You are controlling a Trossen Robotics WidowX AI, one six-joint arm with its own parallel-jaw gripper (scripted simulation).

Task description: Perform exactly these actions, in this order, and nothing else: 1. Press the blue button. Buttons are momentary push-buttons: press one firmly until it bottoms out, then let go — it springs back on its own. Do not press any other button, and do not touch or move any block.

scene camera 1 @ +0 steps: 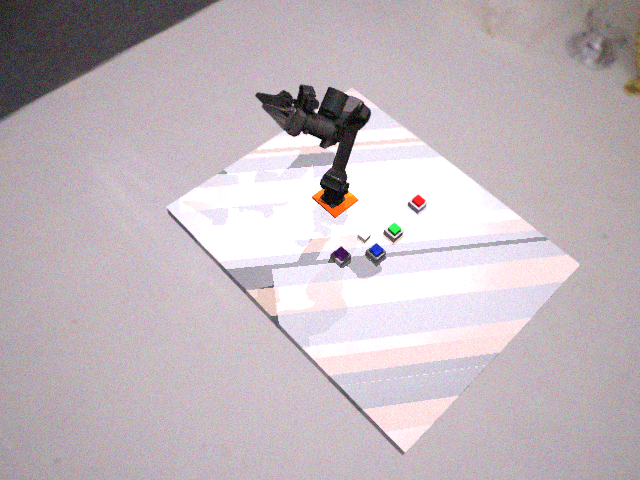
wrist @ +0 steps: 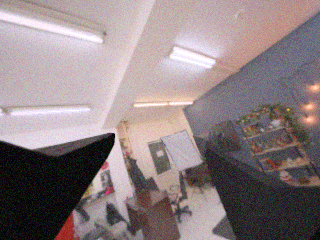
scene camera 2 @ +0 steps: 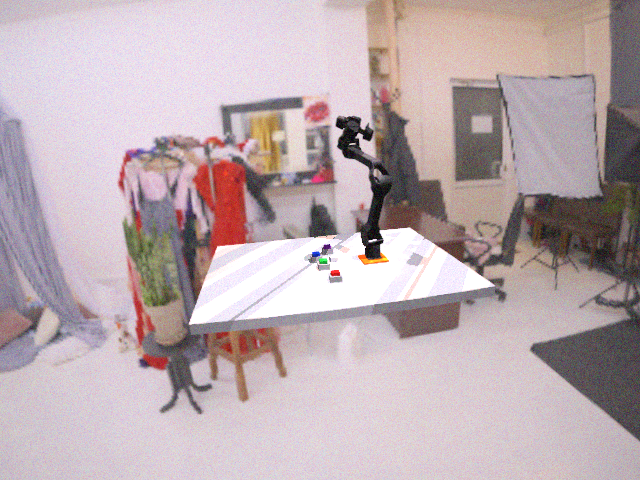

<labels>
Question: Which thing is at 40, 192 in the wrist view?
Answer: The gripper.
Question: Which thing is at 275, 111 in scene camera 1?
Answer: The gripper.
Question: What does the gripper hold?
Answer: Nothing.
</labels>
